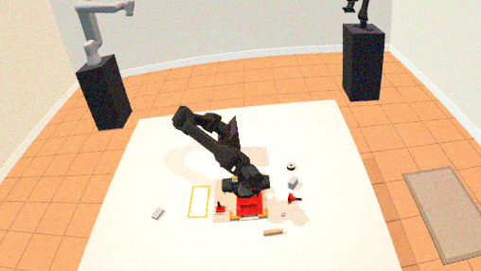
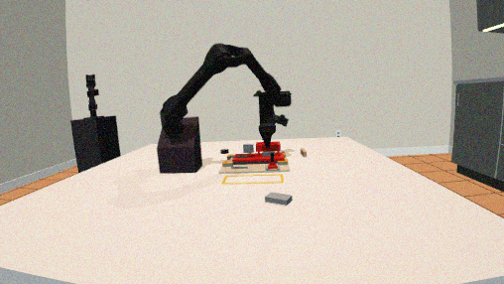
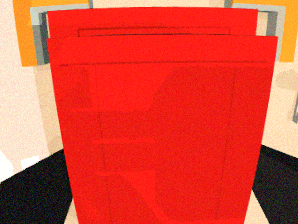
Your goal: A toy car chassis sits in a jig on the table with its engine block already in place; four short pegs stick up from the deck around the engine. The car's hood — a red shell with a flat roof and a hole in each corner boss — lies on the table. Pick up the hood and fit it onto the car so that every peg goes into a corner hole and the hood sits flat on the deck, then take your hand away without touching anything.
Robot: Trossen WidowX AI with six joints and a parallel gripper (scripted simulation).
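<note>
The red hood lies right at my gripper tip. From my gripper tip the other things lie so: orange-cornered jig 50 mm below, 40 mm behind, 30 mm to the right; grey engine block 40 mm below; wooden block 150 mm ahead, 90 mm to the left, 50 mm below.
</note>
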